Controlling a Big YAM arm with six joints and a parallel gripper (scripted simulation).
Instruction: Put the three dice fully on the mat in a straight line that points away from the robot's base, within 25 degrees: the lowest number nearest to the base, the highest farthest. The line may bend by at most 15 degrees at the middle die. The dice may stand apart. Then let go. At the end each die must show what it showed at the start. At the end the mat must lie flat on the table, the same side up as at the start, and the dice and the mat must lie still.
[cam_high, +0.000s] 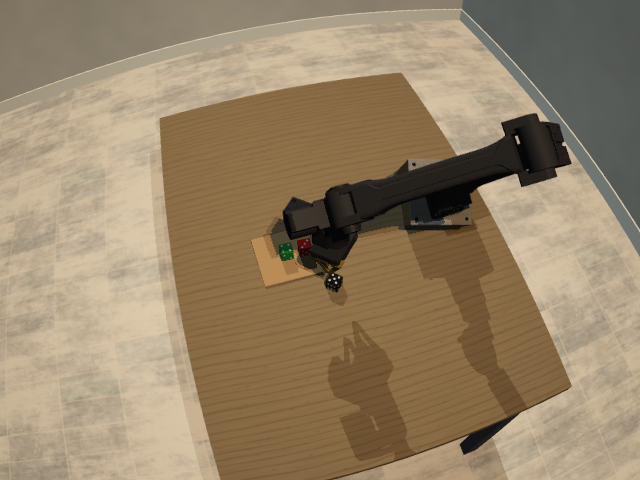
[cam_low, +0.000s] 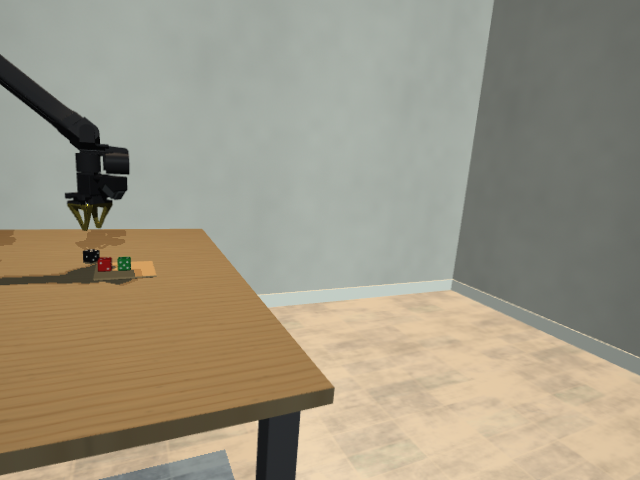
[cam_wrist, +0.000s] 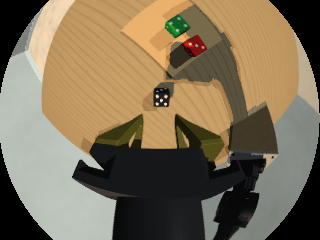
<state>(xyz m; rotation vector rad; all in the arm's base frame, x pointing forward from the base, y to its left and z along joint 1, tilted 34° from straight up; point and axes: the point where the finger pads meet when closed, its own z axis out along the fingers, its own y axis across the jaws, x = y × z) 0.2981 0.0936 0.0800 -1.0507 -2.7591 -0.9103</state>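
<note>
Right now my hand is 8 cm above the black die. Round my hand: tan mat 11 cm to the right, 10 cm below, 9 cm ahead; then green die 11 cm to the right, 9 cm ahead, 8 cm below; then red die 11 cm to the right, 8 cm below, 4 cm ahead.
</note>
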